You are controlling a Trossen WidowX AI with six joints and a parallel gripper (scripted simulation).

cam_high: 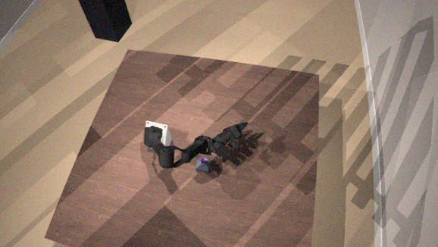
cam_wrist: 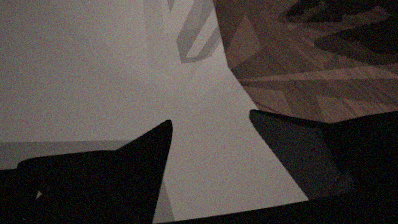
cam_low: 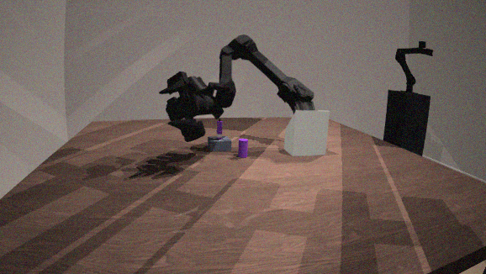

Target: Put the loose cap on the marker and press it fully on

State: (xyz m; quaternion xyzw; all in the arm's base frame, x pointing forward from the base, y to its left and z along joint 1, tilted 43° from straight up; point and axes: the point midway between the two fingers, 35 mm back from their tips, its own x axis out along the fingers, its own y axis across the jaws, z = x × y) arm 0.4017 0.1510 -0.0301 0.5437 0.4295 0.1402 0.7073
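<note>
The purple marker cap lies 220 mm behind my gripper tip, 140 mm below it and 120 mm to the right of it. The rest, counted from my gripper tip: grey holder block: 210 mm to the right, 150 mm below, 150 mm behind.
</note>
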